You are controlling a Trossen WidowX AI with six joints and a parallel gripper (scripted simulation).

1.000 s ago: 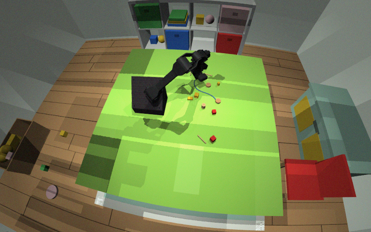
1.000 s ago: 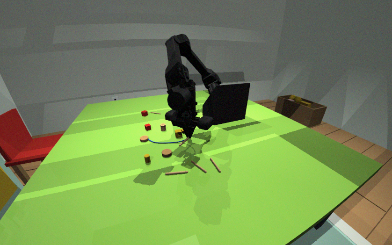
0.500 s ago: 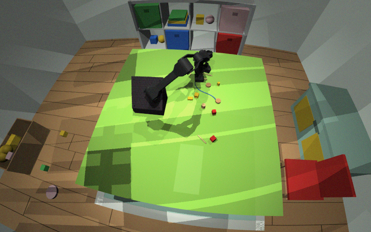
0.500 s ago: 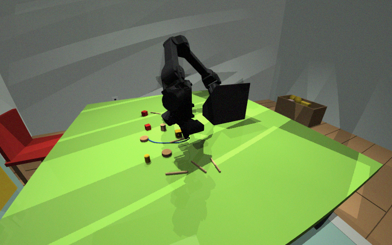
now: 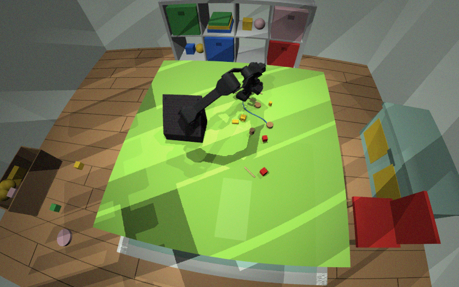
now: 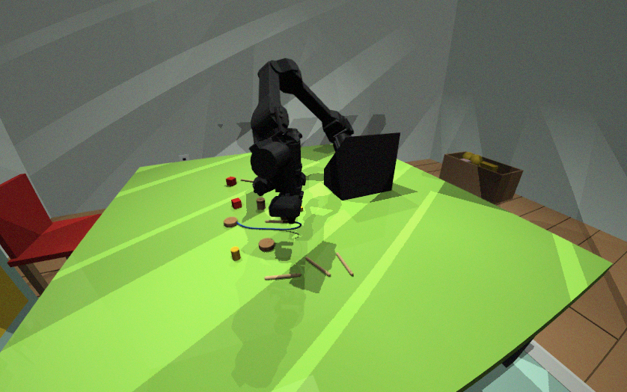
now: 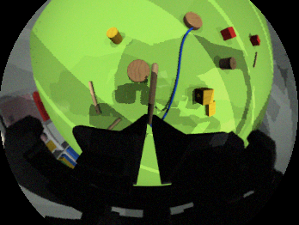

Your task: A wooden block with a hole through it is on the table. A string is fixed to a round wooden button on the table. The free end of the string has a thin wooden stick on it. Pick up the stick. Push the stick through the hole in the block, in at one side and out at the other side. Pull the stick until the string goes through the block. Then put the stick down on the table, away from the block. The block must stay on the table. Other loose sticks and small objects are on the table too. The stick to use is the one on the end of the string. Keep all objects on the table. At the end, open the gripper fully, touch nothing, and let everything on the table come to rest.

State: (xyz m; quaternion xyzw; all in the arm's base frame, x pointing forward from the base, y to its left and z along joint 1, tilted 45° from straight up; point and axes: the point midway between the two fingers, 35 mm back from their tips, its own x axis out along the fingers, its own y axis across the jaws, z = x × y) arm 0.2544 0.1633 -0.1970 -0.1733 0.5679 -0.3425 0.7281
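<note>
Now: the thin wooden stick 10 mm ahead of my gripper tip. Also, from my gripper tip: yellow cylinder (140 mm ahead, 40 mm below, 30 mm to the left); round wooden button (160 mm ahead, 130 mm to the right, 50 mm below); brown cylinder (200 mm to the right, 70 mm ahead, 40 mm below).
</note>
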